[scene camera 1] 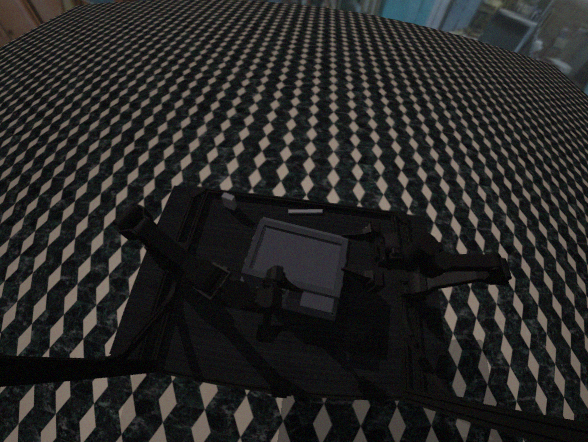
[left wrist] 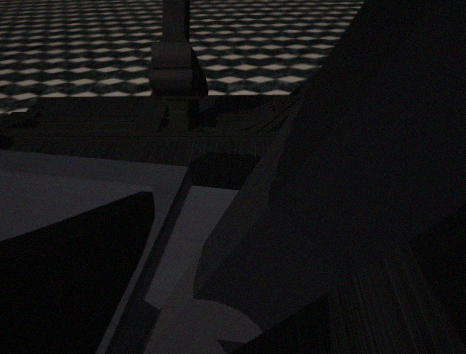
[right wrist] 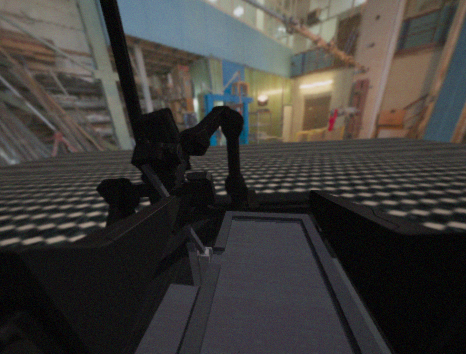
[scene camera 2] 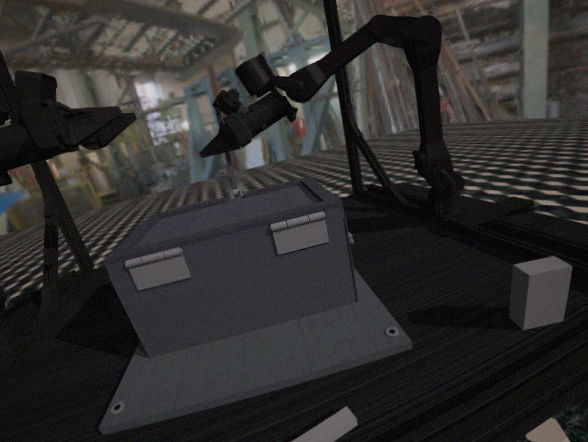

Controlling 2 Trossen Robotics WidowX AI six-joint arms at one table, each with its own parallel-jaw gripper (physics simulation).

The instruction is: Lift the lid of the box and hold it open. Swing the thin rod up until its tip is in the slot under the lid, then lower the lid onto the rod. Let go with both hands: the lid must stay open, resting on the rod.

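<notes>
The grey box stands on its baseplate, with its two hinges facing scene camera 2. Its lid lies shut and flat. The thin rod rises at a slant from a bracket at the box's far edge. My left gripper is open and empty. It tilts down above that edge, close to the rod's upper part. My right gripper is open and empty, level with the lid at the box's end, its fingers either side of the lid.
A dark mat lies under the box and both arm bases. A white strip and a small grey block lie on it behind the box. A black frame post stands by the left arm's base.
</notes>
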